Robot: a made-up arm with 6 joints. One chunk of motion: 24 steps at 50 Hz.
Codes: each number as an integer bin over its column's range. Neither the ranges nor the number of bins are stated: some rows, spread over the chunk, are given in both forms.
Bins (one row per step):
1: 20 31 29 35 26 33
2: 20 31 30 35 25 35
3: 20 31 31 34 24 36
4: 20 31 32 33 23 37
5: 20 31 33 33 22 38
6: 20 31 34 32 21 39
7: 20 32 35 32 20 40
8: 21 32 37 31 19 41
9: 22 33 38 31 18 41
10: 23 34 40 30 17 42
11: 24 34 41 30 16 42
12: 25 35 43 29 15 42
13: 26 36 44 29 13 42
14: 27 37 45 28 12 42
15: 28 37 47 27 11 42
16: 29 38 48 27 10 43
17: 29 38 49 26 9 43
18: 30 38 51 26 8 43
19: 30 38 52 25 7 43
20: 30 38 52 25 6 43
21: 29 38 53 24 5 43
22: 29 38 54 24 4 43
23: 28 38 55 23 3 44
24: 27 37 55 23 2 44
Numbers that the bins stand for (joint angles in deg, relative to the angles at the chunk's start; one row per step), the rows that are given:
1: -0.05 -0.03 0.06 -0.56 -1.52 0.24
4: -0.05 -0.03 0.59 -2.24 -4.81 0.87
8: 0.00 0.03 1.46 -3.92 -9.19 1.51
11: 0.14 0.16 2.16 -4.76 -12.48 1.67
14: 0.29 0.35 2.86 -6.44 -16.86 1.67
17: 0.38 0.41 3.56 -8.13 -20.14 1.83
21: 0.38 0.41 4.25 -9.81 -24.52 1.83
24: 0.29 0.35 4.60 -10.65 -27.81 1.98
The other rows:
2: -0.05 -0.03 0.24 -0.56 -2.62 0.56
3: -0.05 -0.03 0.41 -1.40 -3.71 0.71
5: -0.05 -0.03 0.76 -2.24 -5.90 1.03
6: -0.05 -0.03 0.94 -3.08 -7.00 1.19
7: -0.05 0.03 1.11 -3.08 -8.10 1.35
9: 0.05 0.10 1.63 -3.92 -10.29 1.51
10: 0.10 0.16 1.98 -4.76 -11.38 1.67
12: 0.19 0.22 2.51 -5.60 -13.57 1.67
13: 0.24 0.29 2.68 -5.60 -15.76 1.67
15: 0.33 0.35 3.21 -7.29 -17.95 1.67
16: 0.38 0.41 3.38 -7.29 -19.05 1.83
18: 0.43 0.41 3.90 -8.13 -21.24 1.83
19: 0.43 0.41 4.08 -8.97 -22.33 1.83
20: 0.43 0.41 4.08 -8.97 -23.43 1.83
22: 0.38 0.41 4.43 -9.81 -25.62 1.83
23: 0.33 0.41 4.60 -10.65 -26.71 1.98

